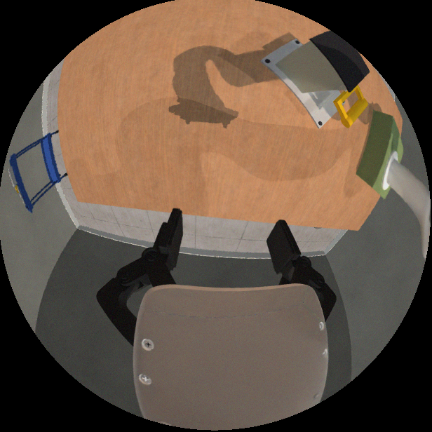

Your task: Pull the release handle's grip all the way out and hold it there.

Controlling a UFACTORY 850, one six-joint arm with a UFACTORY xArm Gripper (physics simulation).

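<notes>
The release handle's yellow grip (353,114) is a rectangular loop at the upper right. It stands at the side of a housing with a beige-grey face (308,67) and a black top (341,57), on a light metal plate (280,57) with dark screws at its corners. My gripper (229,226) is open and empty, its two black fingers spread wide at the lower middle. It is well apart from the yellow grip. How far the grip is pulled out I cannot tell.
A green block (375,152) with a pale cylindrical arm part (412,187) is at the right, near the yellow grip. A blue frame-like cart (51,158) stands at the far left, beyond the edge of the wooden table top (125,165). Arm shadows lie across the wood.
</notes>
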